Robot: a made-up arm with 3 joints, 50 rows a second.
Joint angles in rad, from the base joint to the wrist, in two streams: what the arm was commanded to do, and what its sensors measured. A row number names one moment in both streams.
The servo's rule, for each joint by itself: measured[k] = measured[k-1] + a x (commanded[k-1-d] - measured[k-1]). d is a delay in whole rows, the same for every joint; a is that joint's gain. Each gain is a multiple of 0.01, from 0.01 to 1. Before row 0 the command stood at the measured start. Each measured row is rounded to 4 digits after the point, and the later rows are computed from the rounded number. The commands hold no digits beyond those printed.
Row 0, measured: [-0.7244, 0.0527, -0.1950]
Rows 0 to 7, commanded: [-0.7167, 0.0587, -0.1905]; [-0.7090, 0.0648, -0.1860]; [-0.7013, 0.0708, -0.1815]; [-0.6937, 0.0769, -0.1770]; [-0.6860, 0.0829, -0.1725]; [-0.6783, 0.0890, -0.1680]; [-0.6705, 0.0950, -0.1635]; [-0.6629, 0.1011, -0.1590]
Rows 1 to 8, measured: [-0.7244, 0.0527, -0.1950]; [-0.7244, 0.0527, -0.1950]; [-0.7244, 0.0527, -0.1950]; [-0.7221, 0.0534, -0.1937]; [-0.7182, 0.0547, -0.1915]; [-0.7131, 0.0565, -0.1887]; [-0.7073, 0.0587, -0.1854]; [-0.7009, 0.0614, -0.1818]
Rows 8 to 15, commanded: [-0.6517, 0.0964, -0.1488]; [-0.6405, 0.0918, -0.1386]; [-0.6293, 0.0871, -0.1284]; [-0.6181, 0.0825, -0.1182]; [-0.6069, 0.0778, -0.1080]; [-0.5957, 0.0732, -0.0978]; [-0.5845, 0.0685, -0.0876]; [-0.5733, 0.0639, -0.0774]
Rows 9 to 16, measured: [-0.6941, 0.0644, -0.1779]; [-0.6870, 0.0678, -0.1739]; [-0.6798, 0.0715, -0.1697]; [-0.6714, 0.0742, -0.1638]; [-0.6621, 0.0761, -0.1567]; [-0.6523, 0.0773, -0.1488]; [-0.6420, 0.0779, -0.1402]; [-0.6315, 0.0779, -0.1312]
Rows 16 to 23, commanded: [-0.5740, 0.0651, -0.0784]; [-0.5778, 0.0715, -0.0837]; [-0.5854, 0.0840, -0.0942]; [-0.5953, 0.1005, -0.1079]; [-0.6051, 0.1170, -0.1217]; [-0.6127, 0.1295, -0.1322]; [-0.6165, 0.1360, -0.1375]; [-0.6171, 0.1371, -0.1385]
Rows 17 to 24, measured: [-0.6208, 0.0774, -0.1218]; [-0.6099, 0.0764, -0.1122]; [-0.5989, 0.0750, -0.1025]; [-0.5914, 0.0739, -0.0958]; [-0.5873, 0.0736, -0.0924]; [-0.5867, 0.0747, -0.0929]; [-0.5893, 0.0775, -0.0971]; [-0.5940, 0.0818, -0.1040]
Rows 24 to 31, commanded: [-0.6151, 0.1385, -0.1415]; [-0.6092, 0.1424, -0.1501]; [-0.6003, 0.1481, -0.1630]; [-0.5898, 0.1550, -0.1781]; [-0.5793, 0.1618, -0.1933]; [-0.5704, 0.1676, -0.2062]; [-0.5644, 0.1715, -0.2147]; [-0.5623, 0.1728, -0.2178]
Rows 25 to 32, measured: [-0.5996, 0.0870, -0.1119]; [-0.6047, 0.0924, -0.1191]; [-0.6084, 0.0973, -0.1245]; [-0.6104, 0.1018, -0.1293]; [-0.6100, 0.1063, -0.1351]; [-0.6071, 0.1109, -0.1429]; [-0.6019, 0.1158, -0.1528]; [-0.5951, 0.1209, -0.1641]
